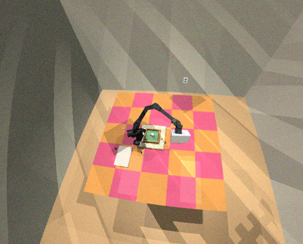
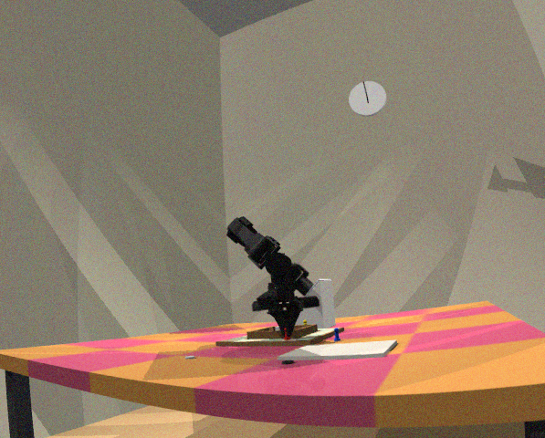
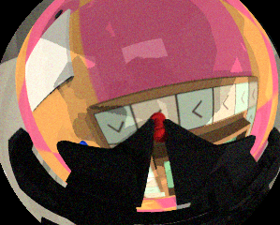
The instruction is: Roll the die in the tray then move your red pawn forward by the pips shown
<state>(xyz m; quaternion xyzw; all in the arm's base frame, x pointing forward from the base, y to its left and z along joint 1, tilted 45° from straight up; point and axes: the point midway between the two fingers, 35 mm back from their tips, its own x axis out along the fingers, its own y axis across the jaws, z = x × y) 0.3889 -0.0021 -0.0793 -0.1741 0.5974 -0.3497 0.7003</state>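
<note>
Right now the red pawn is 1 cm above my gripper tip. Also, from my gripper tip: white die (12 cm behind, 7 cm to the right, 1 cm above); then yellow pawn (22 cm behind, 3 cm to the right, 1 cm above); then blue pawn (13 cm to the left, 2 cm behind, 1 cm below).
</note>
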